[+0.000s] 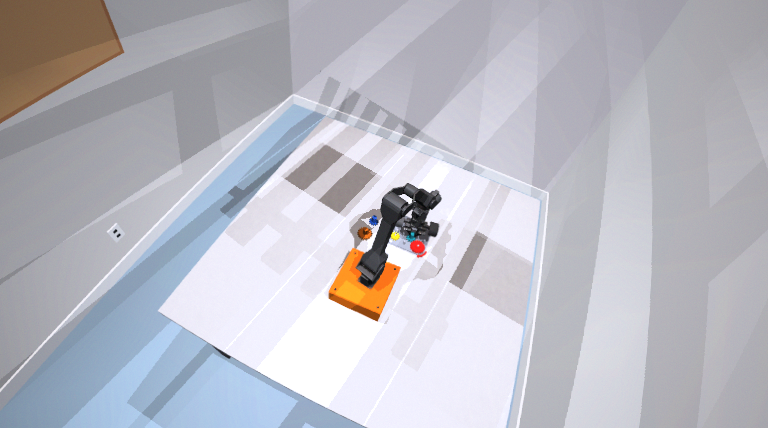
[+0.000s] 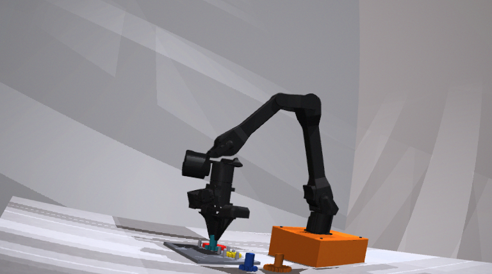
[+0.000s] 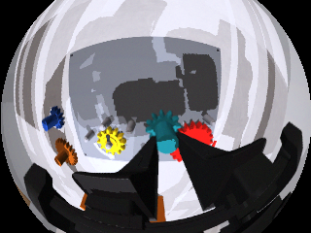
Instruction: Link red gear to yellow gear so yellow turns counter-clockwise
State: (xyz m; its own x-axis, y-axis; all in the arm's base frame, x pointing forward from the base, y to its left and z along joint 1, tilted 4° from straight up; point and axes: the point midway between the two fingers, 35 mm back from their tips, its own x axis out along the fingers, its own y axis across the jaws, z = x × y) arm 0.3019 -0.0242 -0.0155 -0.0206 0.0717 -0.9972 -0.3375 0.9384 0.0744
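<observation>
Now: the teal gear 1 cm below my gripper tip. The rest, counted from my gripper tip: yellow gear (6 cm to the left, 3 cm behind, 2 cm below); then red gear (5 cm to the right, 2 cm below, 2 cm behind); then blue gear (18 cm to the left, 3 cm behind, 2 cm below).
</observation>
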